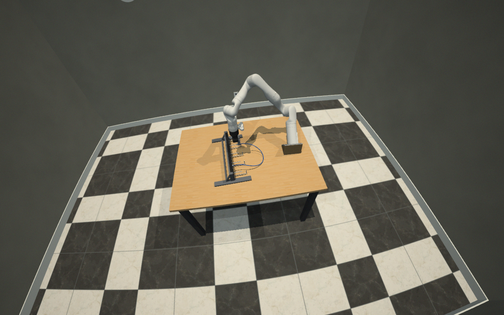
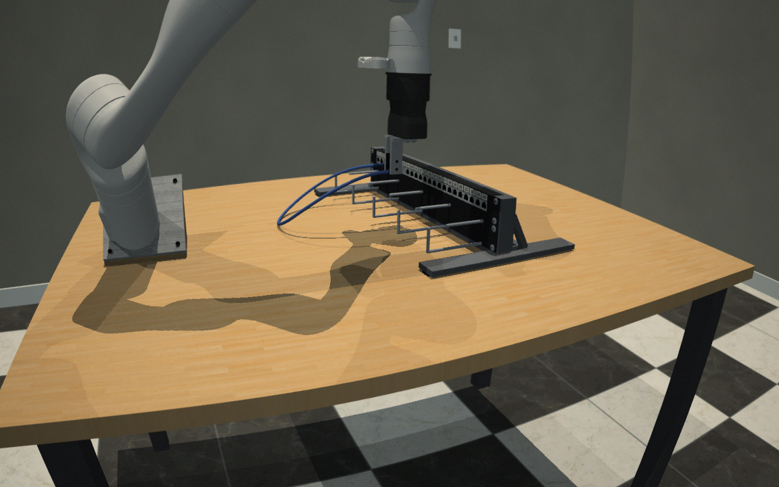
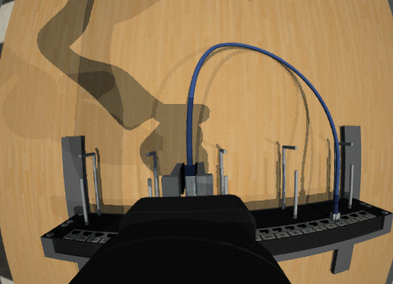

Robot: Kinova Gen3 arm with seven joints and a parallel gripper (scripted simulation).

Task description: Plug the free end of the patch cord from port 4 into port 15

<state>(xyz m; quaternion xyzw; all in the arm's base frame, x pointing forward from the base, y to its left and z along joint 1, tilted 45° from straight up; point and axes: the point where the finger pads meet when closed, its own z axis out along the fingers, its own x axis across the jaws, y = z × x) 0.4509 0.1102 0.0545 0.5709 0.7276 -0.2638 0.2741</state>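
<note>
Right now my hand is 10 mm short of the plug and 10 mm above it.
</note>
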